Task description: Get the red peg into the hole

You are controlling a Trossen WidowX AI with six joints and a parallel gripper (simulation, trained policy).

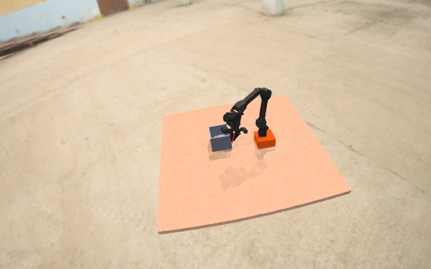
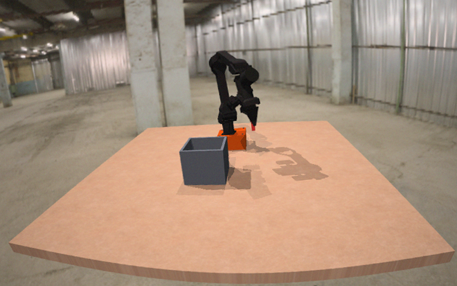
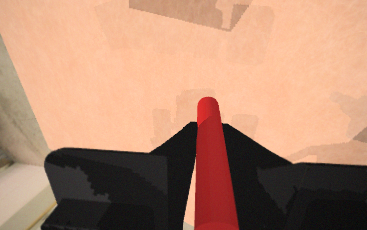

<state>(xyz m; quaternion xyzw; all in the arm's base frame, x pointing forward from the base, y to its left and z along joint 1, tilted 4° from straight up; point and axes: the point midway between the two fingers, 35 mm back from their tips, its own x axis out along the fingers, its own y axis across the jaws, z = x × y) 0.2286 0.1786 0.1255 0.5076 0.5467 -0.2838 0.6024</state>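
The light grey plate lies 110 mm ahead of my gripper tip, 180 mm to the right of it and 130 mm below it. Also, from my gripper tip: red peg: 10 mm to the right, 20 mm above.
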